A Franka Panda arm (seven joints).
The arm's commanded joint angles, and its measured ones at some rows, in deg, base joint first. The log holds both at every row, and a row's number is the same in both.
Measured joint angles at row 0:
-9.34 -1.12 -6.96 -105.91 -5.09 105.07 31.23
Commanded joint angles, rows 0 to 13:
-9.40 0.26 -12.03 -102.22 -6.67 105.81 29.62
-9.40 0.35 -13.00 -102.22 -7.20 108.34 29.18
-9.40 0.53 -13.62 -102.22 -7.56 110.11 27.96
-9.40 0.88 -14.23 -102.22 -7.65 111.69 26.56
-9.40 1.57 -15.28 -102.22 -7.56 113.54 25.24
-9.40 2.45 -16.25 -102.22 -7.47 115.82 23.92
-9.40 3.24 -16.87 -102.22 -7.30 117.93 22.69
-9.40 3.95 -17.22 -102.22 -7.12 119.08 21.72
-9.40 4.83 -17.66 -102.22 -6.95 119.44 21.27
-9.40 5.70 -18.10 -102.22 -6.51 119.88 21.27
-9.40 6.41 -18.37 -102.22 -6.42 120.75 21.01
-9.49 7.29 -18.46 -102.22 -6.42 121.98 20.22
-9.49 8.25 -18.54 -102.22 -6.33 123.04 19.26
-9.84 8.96 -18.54 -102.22 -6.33 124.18 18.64
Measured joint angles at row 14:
-9.59 6.25 -18.20 -103.44 -6.73 121.34 21.21
